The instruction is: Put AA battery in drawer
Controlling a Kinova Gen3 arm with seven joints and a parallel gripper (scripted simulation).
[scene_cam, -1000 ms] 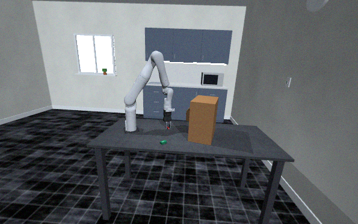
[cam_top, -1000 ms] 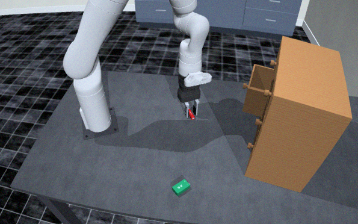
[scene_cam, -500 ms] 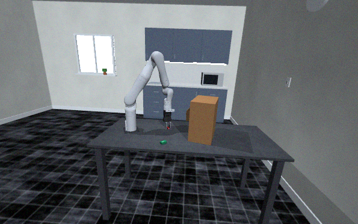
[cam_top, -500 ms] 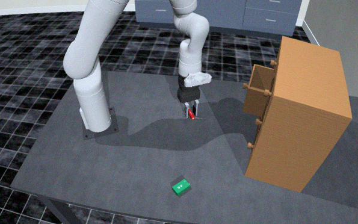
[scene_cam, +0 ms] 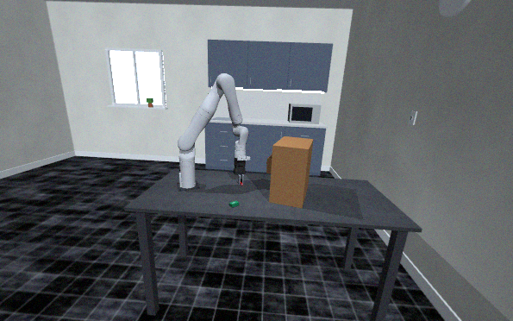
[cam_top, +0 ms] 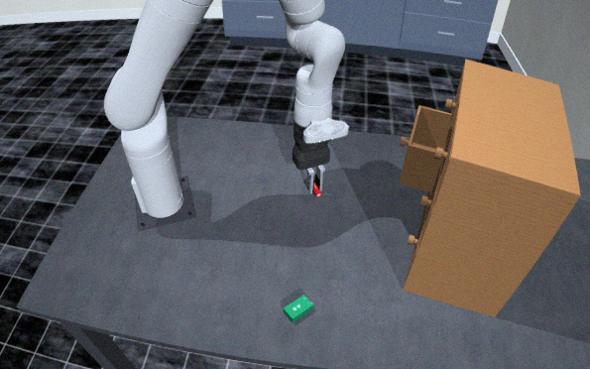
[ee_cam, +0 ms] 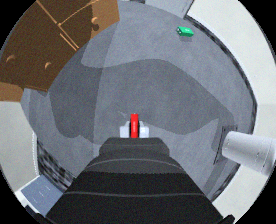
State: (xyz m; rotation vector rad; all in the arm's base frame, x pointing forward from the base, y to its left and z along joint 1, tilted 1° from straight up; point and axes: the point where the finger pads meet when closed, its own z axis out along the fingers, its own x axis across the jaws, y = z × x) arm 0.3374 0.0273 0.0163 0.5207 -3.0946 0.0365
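Right now my hand is 10 mm above the AA battery. Also, from my hand: small green block 40 mm behind, 300 mm to the right, 10 mm below.
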